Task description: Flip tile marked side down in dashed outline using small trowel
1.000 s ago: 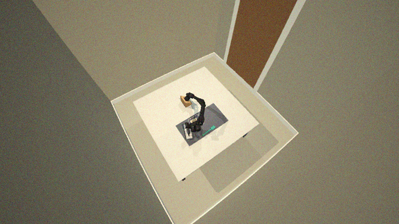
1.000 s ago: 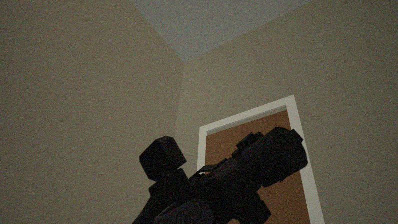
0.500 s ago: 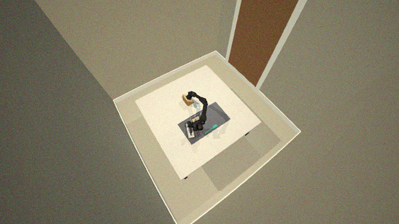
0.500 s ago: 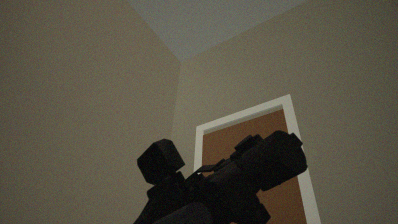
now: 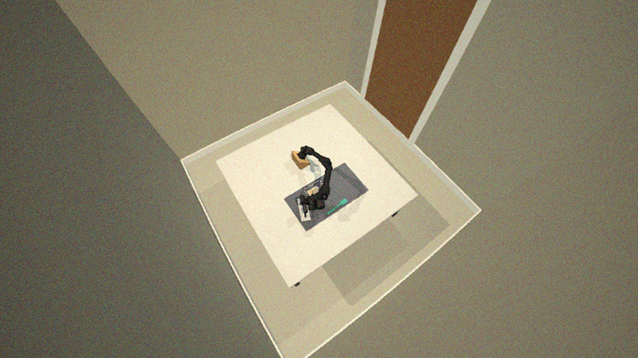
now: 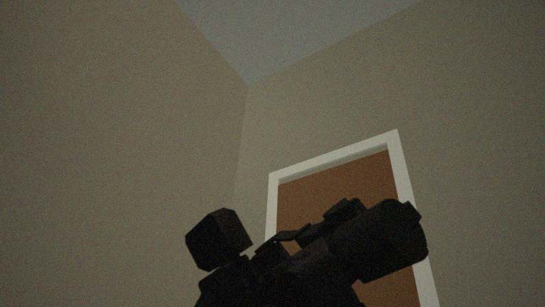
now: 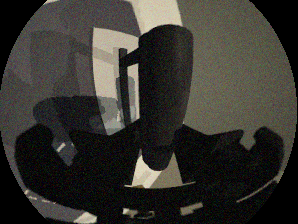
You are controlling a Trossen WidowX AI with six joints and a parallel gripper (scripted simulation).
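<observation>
Right now the small trowel is 2 cm to the left of my gripper tip and 1 cm below it. Round my gripper tip: dark grey mat: 1 cm behind, 24 cm to the left, 7 cm below; tan tile: 7 cm behind, 16 cm to the left, 5 cm below; green trowel: 12 cm ahead, 28 cm to the left, 5 cm below.
</observation>
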